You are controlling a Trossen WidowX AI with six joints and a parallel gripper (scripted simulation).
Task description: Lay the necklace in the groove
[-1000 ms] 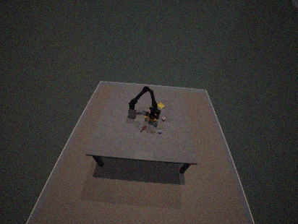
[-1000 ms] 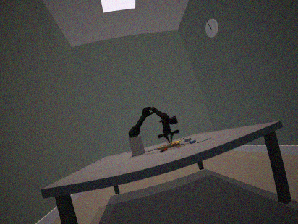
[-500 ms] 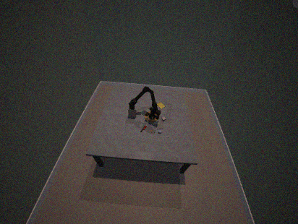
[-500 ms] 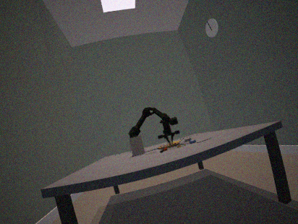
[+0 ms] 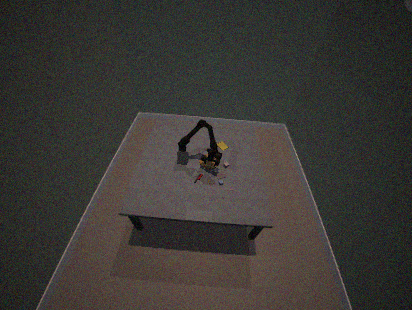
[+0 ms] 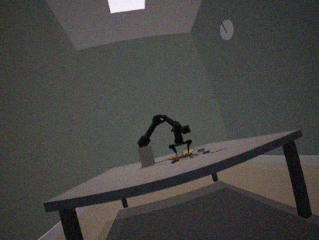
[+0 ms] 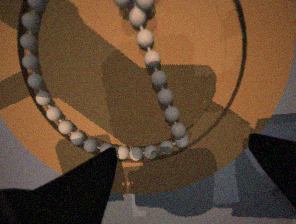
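My gripper tip is 13 cm short of the grey flat piece, 9 cm to the left of it and 2 cm above it. Round my gripper tip: red tool: 8 cm behind, 16 cm to the right, 1 cm below; then bluish piece: 14 cm ahead, 18 cm to the right, 1 cm below; then yellow object: 10 cm ahead, 33 cm to the left, 2 cm below.
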